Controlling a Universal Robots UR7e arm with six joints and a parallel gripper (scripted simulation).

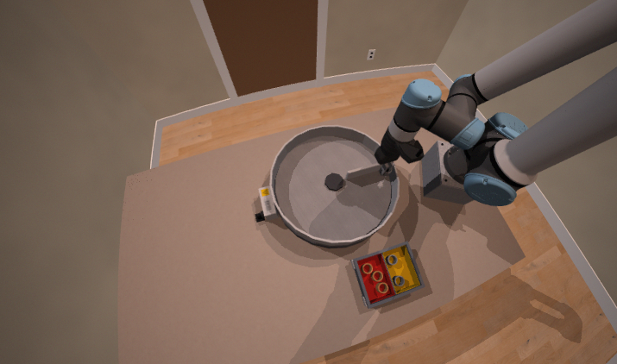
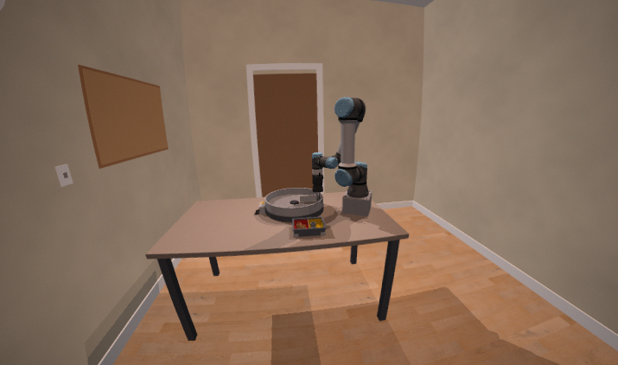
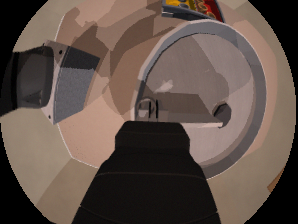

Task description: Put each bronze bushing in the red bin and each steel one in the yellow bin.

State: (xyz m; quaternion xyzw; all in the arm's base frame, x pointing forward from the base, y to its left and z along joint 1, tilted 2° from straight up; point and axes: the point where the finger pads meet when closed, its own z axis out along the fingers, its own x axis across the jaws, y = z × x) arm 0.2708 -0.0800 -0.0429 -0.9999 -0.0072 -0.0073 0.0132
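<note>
Right now my hand is 11 cm short of the red bin, 31 cm to the right of it and 6 cm above it. From my hand the other things lie so: turntable (18 cm ahead, 2 cm to the right, 3 cm below).
</note>
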